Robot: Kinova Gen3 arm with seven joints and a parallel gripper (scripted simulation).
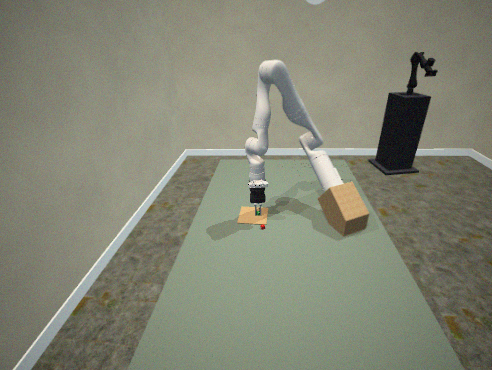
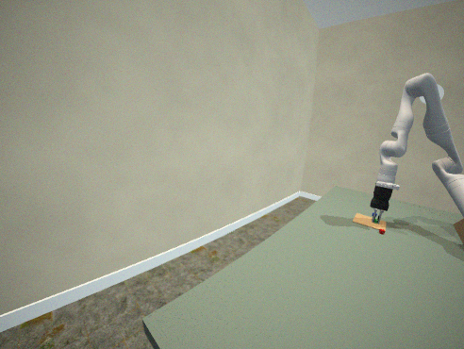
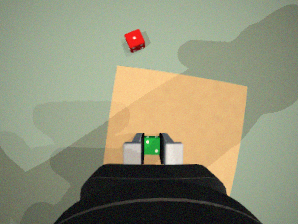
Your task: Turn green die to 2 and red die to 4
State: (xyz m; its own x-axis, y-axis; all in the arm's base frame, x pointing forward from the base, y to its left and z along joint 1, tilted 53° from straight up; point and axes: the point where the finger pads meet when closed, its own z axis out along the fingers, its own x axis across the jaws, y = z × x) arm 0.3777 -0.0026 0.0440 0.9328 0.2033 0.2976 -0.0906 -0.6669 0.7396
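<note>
Right now my hand is 10 mm above the green die. Also, from my hand: red die (10 mm behind, 100 mm to the left, 20 mm below); then tan mat (20 mm ahead, 20 mm below); then blue die (20 mm behind, 120 mm to the right, 20 mm below).
</note>
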